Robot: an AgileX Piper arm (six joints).
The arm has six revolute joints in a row. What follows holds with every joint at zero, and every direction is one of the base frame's.
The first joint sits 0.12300 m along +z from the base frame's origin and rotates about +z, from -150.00 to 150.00 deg.
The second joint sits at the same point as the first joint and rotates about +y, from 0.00 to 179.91 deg.
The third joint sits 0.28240 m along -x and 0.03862 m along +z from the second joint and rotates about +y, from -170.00 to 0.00 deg.
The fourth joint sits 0.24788 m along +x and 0.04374 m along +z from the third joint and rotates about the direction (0.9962, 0, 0.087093), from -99.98 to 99.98 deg.
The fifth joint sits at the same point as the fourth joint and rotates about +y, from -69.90 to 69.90 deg.
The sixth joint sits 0.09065 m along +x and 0.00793 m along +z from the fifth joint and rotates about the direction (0.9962, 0, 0.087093), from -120.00 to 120.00 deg.
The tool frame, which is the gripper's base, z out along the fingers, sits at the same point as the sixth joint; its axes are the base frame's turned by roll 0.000, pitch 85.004 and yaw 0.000 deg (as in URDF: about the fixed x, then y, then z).
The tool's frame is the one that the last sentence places.
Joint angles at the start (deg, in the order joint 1, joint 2, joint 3, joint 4, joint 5, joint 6):
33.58, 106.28, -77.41, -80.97, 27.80, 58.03
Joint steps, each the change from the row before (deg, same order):
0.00, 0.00, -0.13, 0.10, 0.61, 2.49
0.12, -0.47, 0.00, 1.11, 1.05, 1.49
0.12, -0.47, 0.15, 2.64, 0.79, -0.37
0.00, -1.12, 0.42, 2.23, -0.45, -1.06
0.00, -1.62, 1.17, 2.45, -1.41, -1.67
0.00, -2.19, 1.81, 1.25, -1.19, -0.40
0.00, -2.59, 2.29, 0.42, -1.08, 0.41
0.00, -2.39, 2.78, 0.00, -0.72, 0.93
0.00, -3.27, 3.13, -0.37, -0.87, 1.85
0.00, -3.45, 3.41, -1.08, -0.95, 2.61
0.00, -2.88, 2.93, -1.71, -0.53, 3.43
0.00, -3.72, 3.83, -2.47, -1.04, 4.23
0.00, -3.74, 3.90, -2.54, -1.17, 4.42
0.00, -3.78, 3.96, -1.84, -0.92, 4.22
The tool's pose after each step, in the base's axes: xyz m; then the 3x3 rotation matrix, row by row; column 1 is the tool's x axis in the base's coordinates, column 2 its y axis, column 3 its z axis. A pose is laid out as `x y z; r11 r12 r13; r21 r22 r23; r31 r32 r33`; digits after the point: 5 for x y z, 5 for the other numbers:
0.37781 0.19952 0.26390; -0.32994 -0.26771 0.90525; -0.56622 0.82342 0.03714; -0.75534 -0.50031 -0.42326
0.37616 0.19794 0.26670; -0.34992 -0.24107 0.90523; -0.52803 0.84894 0.02197; -0.77378 -0.47030 -0.42435
0.37365 0.19654 0.26751; -0.37718 -0.22737 0.89779; -0.49806 0.86708 0.01035; -0.78082 -0.44325 -0.44029
0.36976 0.19517 0.27183; -0.38458 -0.23179 0.89352; -0.47967 0.87719 0.02110; -0.78868 -0.42048 -0.44853
0.36337 0.19379 0.27560; -0.38637 -0.25419 0.88663; -0.46918 0.88178 0.04835; -0.79410 -0.39730 -0.45995
0.35498 0.19043 0.28061; -0.38333 -0.26771 0.88396; -0.45520 0.88752 0.07140; -0.80365 -0.37501 -0.46207
0.34503 0.18563 0.28591; -0.37737 -0.27666 0.88377; -0.44007 0.89327 0.09173; -0.81482 -0.35431 -0.45884
0.33477 0.17993 0.28687; -0.38088 -0.28201 0.88057; -0.42801 0.89795 0.10244; -0.81960 -0.33787 -0.46271
0.32180 0.17256 0.29129; -0.37802 -0.28182 0.88186; -0.40193 0.90805 0.11790; -0.83400 -0.30988 -0.45654
0.30796 0.16460 0.29476; -0.37282 -0.28098 0.88434; -0.37392 0.91774 0.13395; -0.84923 -0.28073 -0.44721
0.29642 0.15738 0.29680; -0.36952 -0.27236 0.88841; -0.34236 0.92873 0.14232; -0.86386 -0.25157 -0.43643
0.28132 0.14858 0.29824; -0.36076 -0.27043 0.89259; -0.30827 0.93783 0.15954; -0.88024 -0.21760 -0.42170
0.26593 0.13992 0.29814; -0.35364 -0.27169 0.89505; -0.27229 0.94535 0.17937; -0.89487 -0.18028 -0.40829
0.25023 0.13081 0.29623; -0.35508 -0.26876 0.89537; -0.22986 0.95348 0.19505; -0.90614 -0.13655 -0.40034

